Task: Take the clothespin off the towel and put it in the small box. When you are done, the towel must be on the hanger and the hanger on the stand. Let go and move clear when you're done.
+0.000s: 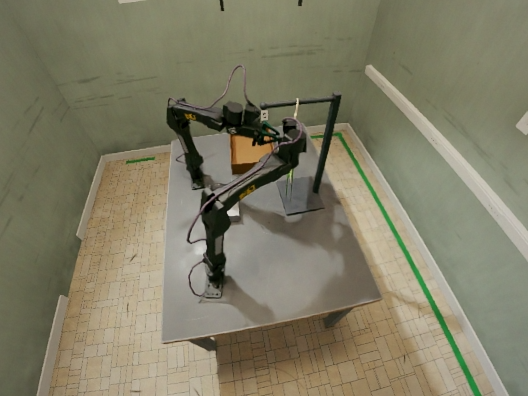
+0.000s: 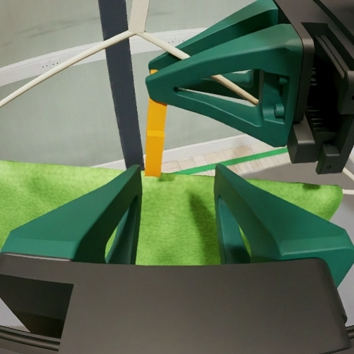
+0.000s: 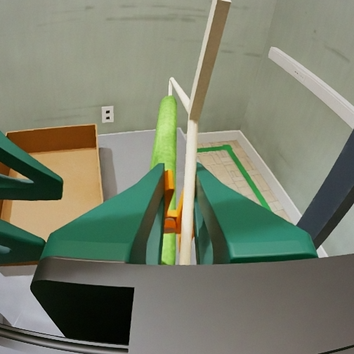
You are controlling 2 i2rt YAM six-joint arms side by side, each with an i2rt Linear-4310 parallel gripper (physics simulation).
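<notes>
The green towel (image 1: 289, 185) (image 2: 175, 220) (image 3: 164, 132) hangs folded over the cream hanger (image 1: 297, 107) (image 2: 95, 48) (image 3: 189, 150), whose top is at the bar of the dark stand (image 1: 327, 145) (image 2: 120, 90) (image 3: 330, 185). My right gripper (image 2: 148, 80) (image 3: 178, 174) is shut on the upper end of the orange clothespin (image 2: 156, 120) (image 3: 169, 185); a hanger rod also passes between its fingers. The clothespin's lower end meets the towel's top edge; whether it still grips is unclear. My left gripper (image 1: 275, 131) (image 2: 177, 175) (image 3: 54, 217) is partly open, facing the towel, with nothing gripped.
A brown open box (image 1: 245, 162) (image 3: 55, 147) stands at the back of the grey table (image 1: 270, 280). A small white box (image 1: 233, 214) shows partly behind the right arm. The stand's base plate (image 1: 305, 197) lies below the towel. The two grippers are close together.
</notes>
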